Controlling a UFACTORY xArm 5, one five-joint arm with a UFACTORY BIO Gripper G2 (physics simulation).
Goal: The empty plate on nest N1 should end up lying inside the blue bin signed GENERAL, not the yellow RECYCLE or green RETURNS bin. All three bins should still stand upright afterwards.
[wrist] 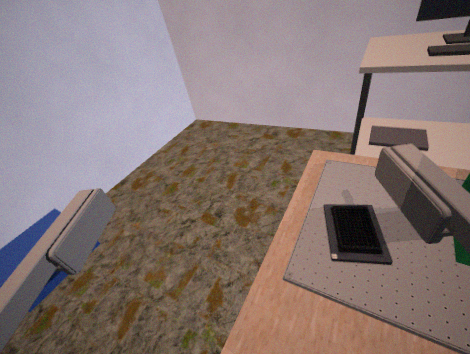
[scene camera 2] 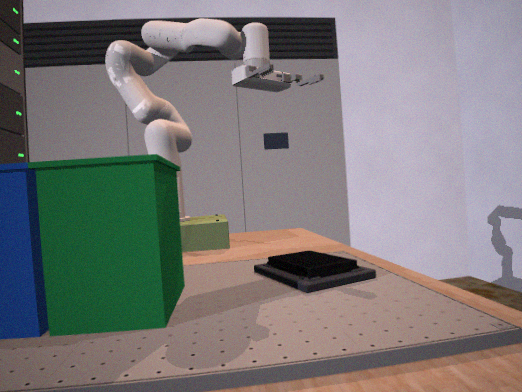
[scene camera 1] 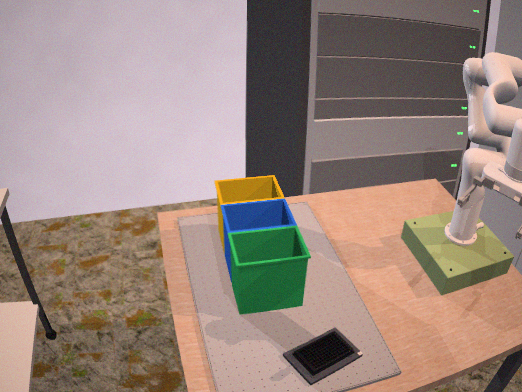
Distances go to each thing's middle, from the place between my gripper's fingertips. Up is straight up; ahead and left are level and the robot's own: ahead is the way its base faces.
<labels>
The black plate (scene camera 2: 310, 264) lies 400 mm below my hand, 300 mm ahead of it and 90 mm to the right of it. The rest, counted from my hand: green bin (scene camera 2: 110, 233) (370 mm ahead, 350 mm to the right, 330 mm below); then blue bin (scene camera 1: 257, 215) (480 mm to the right, 360 mm ahead, 330 mm below); then dark grey nest (scene camera 2: 294, 281) (410 mm below, 300 mm ahead, 90 mm to the right).
</labels>
